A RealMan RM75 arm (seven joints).
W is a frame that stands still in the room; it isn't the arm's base.
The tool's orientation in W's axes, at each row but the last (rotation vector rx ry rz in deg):
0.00 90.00 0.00
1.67 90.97 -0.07
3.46 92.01 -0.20
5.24 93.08 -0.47
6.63 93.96 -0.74
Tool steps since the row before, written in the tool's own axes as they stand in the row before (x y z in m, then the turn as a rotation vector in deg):
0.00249 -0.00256 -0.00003 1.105 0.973 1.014
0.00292 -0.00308 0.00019 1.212 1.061 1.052
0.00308 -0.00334 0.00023 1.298 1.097 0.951
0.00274 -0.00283 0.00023 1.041 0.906 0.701
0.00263 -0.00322 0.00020 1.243 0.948 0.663
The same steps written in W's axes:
-0.00003 -0.00256 -0.00249 1.014 0.973 -1.105
0.00008 -0.00303 -0.00298 1.052 1.062 -1.211
-0.00001 -0.00323 -0.00320 0.950 1.105 -1.292
-0.00010 -0.00269 -0.00289 0.702 0.916 -1.031
-0.00025 -0.00304 -0.00283 0.654 0.975 -1.227

